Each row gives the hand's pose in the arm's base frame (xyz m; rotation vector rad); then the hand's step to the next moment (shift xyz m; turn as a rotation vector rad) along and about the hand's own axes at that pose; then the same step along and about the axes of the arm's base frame.
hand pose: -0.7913 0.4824 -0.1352 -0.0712 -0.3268 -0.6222
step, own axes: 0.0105 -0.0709 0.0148 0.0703 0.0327 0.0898
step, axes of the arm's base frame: -0.0374 -0.0610 0.0151 0.0477 0.0018 0.1086
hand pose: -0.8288 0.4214 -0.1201 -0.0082 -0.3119 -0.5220
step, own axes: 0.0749 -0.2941 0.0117 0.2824 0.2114 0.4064
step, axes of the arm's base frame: -0.0865 -0.2909 0.0123 0.2175 0.0805 0.4856
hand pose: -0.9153 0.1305 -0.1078 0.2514 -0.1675 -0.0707
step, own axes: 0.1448 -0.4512 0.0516 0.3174 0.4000 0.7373
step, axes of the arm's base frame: 0.1115 -0.4615 -0.0424 0.2036 0.1797 0.8547
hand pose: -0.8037 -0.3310 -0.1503 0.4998 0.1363 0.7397
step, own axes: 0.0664 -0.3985 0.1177 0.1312 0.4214 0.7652
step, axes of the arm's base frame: 0.3268 -0.2510 -0.0854 0.0617 0.0566 0.8794
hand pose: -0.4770 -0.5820 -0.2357 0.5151 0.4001 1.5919
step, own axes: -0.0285 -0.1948 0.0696 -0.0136 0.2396 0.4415
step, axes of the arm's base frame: 0.2021 -0.0148 -0.0503 0.0426 -0.0559 0.4976
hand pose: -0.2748 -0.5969 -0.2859 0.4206 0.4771 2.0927
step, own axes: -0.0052 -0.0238 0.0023 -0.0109 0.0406 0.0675
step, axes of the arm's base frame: 0.0208 0.0080 -0.0102 0.0083 -0.0180 0.0770
